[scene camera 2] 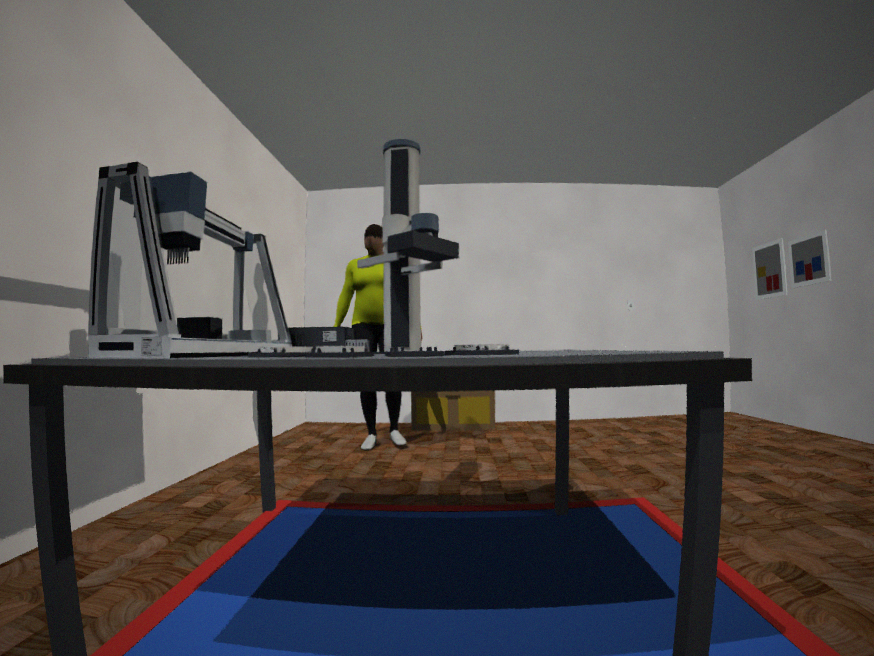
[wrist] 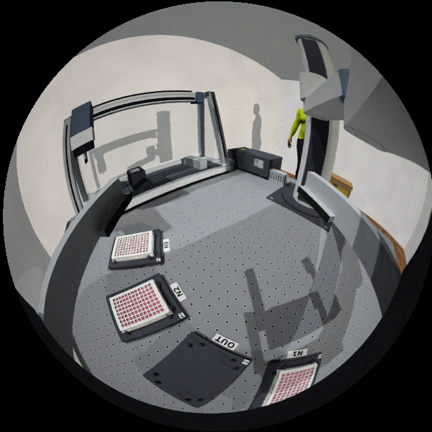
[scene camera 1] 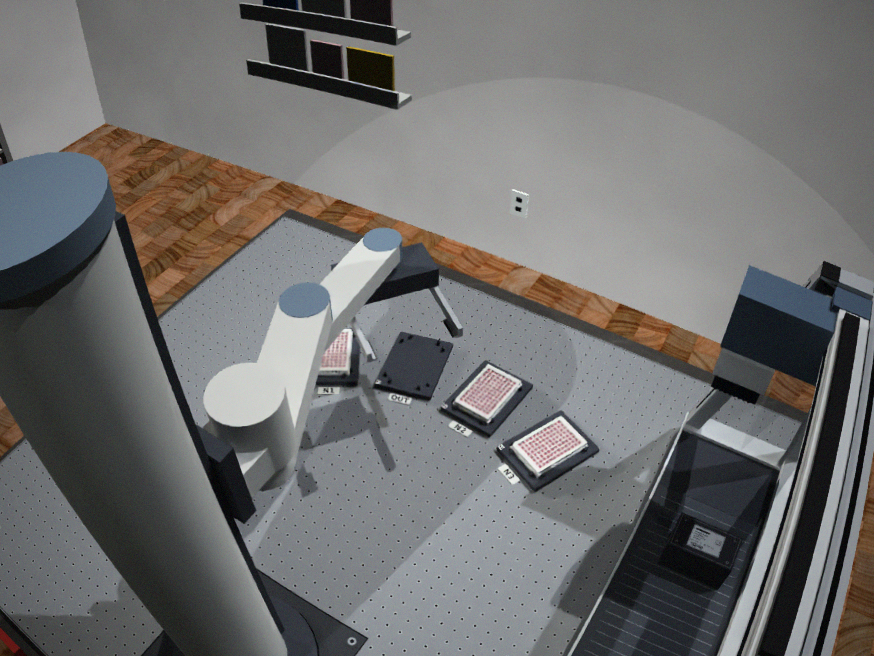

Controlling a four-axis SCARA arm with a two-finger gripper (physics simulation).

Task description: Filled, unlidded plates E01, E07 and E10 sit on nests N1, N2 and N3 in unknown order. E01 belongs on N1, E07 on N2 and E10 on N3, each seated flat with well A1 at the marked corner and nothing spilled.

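Frame: origin at the arm's base, x right, y back, z down, level; millimetres.
Seen in the pictures: gripper, between the fingertips: (scene camera 2: 381,267) (scene camera 1: 415,345).
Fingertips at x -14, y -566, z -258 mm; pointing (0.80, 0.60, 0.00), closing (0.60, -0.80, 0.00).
Observation:
Offsets run from my fingertips to a thing's top centre. "spot": to the spot under its first point. Level surfaces: height alone.
Three unlidded white plates with red-filled wells sit on dark nests: one plate @(dx -268, dy -76, dz +219 mm) (scene camera 1: 336,353) (wrist: 294,382) on N1, partly hidden by the arm in scene camera 1, one plate @(dx +75, dy -148, dz +219 mm) (scene camera 1: 488,391) (wrist: 140,305) on N2, and one plate @(dx +243, dy -90, dz +219 mm) (scene camera 1: 549,444) (wrist: 133,245) on N3. No plate names are readable, and well A1 cannot be told. Exact seating is too small to judge. The OUT nest @(dx -100, dy -148, dz +223 mm) (scene camera 1: 416,363) (wrist: 197,370) between N1 and N2 is bare, with small corner pins showing. My gripper (scene camera 1: 413,344) (scene camera 2: 384,266) (wrist: 217,178) is open and empty, high above the table.
The arm's column (scene camera 1: 141,458) (scene camera 2: 400,282) stands on the table @(dz +244 mm) (scene camera 1: 423,536). A gantry machine (scene camera 2: 151,247) (wrist: 145,97) with a dark deck and a black box @(spot: dx +584, dy +44, dz +125 mm) (scene camera 1: 702,543) (wrist: 136,176) stands beside the nests. A dark instrument box (wrist: 257,162) is near the column. A person (scene camera 2: 367,289) stands behind the table.

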